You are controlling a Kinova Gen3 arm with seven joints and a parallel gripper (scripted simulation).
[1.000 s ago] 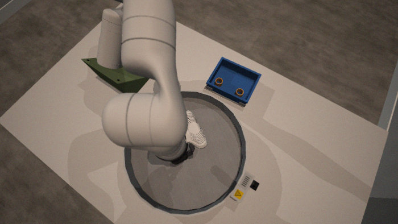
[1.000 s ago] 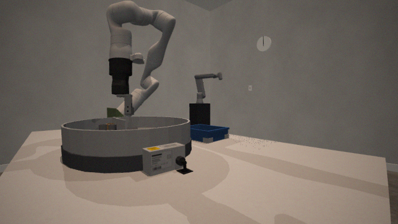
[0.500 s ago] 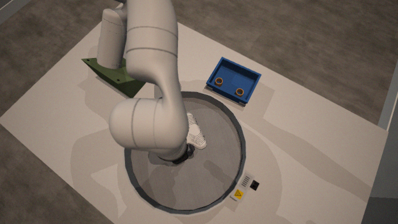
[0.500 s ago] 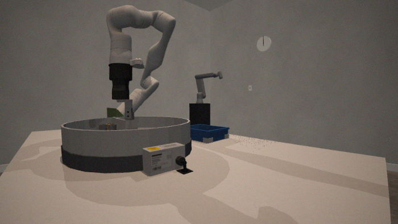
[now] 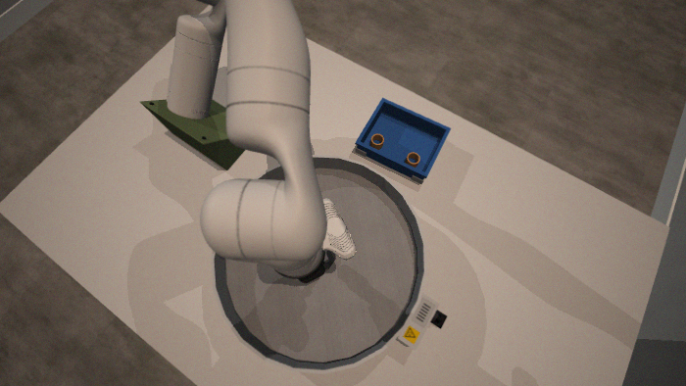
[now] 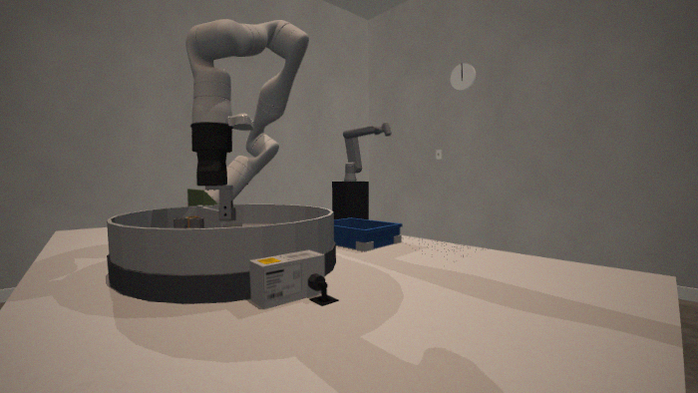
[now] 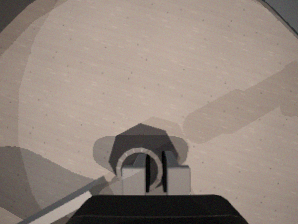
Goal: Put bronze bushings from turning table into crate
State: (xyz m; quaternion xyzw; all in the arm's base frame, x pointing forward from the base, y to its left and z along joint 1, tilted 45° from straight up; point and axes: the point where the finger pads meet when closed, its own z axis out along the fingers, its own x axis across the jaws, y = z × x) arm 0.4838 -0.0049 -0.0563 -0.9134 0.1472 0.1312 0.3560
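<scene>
Right now my hand is 6 cm above the round turning table and 1 cm past it. Also, from my hand: blue crate 35 cm to the left, 9 cm below, 6 cm behind.
</scene>
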